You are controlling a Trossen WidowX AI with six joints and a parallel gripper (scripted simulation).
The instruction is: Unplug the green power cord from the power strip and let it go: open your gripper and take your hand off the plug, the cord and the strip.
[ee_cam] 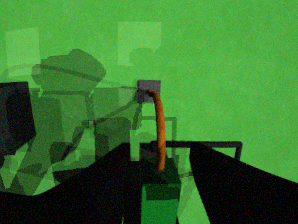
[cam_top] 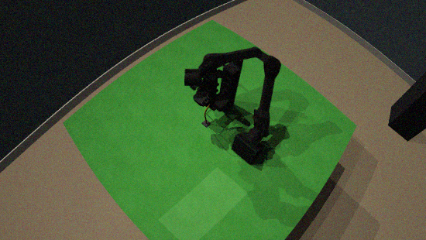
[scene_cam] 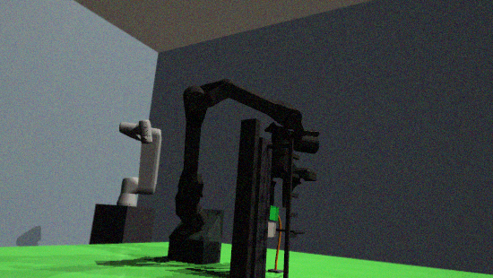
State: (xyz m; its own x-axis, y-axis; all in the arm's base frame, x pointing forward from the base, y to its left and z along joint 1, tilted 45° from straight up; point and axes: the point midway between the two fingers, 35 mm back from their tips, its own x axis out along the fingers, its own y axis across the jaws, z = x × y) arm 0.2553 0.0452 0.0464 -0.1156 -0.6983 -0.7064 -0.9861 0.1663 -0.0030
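The green plug lies 7 cm to the right of my gripper tip and 1 cm below it.
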